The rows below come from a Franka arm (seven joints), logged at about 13 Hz.
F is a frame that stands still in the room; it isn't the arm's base.
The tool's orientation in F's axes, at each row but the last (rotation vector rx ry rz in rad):
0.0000, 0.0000, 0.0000
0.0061, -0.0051, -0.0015
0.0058, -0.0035, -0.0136
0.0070, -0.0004, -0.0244
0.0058, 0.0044, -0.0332
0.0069, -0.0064, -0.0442
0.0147, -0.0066, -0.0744
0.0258, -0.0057, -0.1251
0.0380, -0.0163, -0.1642
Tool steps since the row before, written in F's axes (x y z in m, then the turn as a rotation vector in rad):
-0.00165, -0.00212, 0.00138, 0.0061, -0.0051, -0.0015
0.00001, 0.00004, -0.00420, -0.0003, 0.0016, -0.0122
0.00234, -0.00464, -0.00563, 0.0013, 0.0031, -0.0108
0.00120, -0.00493, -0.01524, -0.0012, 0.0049, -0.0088
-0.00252, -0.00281, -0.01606, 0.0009, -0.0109, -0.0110
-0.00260, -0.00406, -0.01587, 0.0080, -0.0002, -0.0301
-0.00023, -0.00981, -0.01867, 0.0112, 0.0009, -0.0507
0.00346, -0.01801, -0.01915, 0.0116, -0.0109, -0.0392
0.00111, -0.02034, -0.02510, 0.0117, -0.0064, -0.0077
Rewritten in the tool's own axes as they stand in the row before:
-0.00165, -0.00212, 0.00138, 0.0061, -0.0051, -0.0015
-0.00001, 0.00001, -0.00420, -0.0004, 0.0015, -0.0122
0.00238, -0.00464, -0.00561, 0.0012, 0.0031, -0.0108
0.00132, -0.00501, -0.01521, -0.0013, 0.0048, -0.0088
-0.00235, -0.00298, -0.01605, 0.0013, -0.0109, -0.0109
-0.00252, -0.00428, -0.01582, 0.0078, -0.0001, -0.0301
0.00039, -0.01008, -0.01852, 0.0108, 0.0010, -0.0508
0.00560, -0.01793, -0.01871, 0.0127, -0.0104, -0.0390
0.00410, -0.02085, -0.02436, 0.0125, -0.0047, -0.0077

